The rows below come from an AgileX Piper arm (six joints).
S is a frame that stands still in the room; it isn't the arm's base.
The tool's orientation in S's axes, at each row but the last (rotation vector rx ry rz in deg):
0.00 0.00 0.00
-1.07 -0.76 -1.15
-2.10 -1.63 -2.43
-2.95 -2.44 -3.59
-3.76 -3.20 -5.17
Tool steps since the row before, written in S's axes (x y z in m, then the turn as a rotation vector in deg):
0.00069 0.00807 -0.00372 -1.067 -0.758 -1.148
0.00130 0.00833 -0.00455 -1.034 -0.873 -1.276
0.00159 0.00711 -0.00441 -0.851 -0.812 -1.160
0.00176 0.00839 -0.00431 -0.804 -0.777 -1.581
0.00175 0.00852 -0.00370 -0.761 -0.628 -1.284
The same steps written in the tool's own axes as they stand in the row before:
0.00069 0.00807 -0.00372 -1.067 -0.758 -1.148
0.00107 0.00844 -0.00441 -1.033 -0.870 -1.279
0.00116 0.00733 -0.00418 -0.850 -0.805 -1.165
0.00105 0.00869 -0.00393 -0.824 -0.746 -1.586
0.00077 0.00886 -0.00320 -0.777 -0.613 -1.282

